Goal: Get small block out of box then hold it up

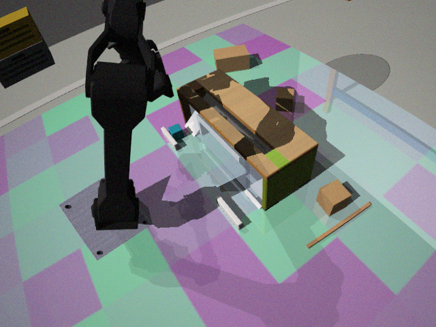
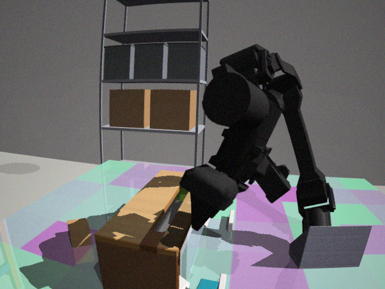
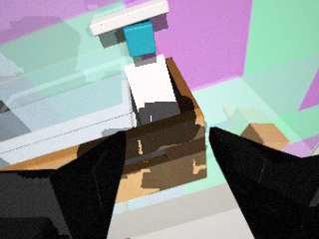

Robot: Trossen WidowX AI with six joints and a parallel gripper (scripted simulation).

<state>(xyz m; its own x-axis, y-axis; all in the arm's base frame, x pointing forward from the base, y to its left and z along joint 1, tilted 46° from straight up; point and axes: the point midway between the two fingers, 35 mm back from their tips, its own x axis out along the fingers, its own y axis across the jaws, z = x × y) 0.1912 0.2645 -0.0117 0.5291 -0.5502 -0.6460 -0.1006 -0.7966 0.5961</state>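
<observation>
Right now the teal block is 15 cm below my gripper tip and 2 cm behind it. Also, from my gripper tip: thin wooden stick 46 cm to the right, 19 cm ahead, 16 cm below; then box 15 cm to the right, 10 cm below, 8 cm ahead.
</observation>
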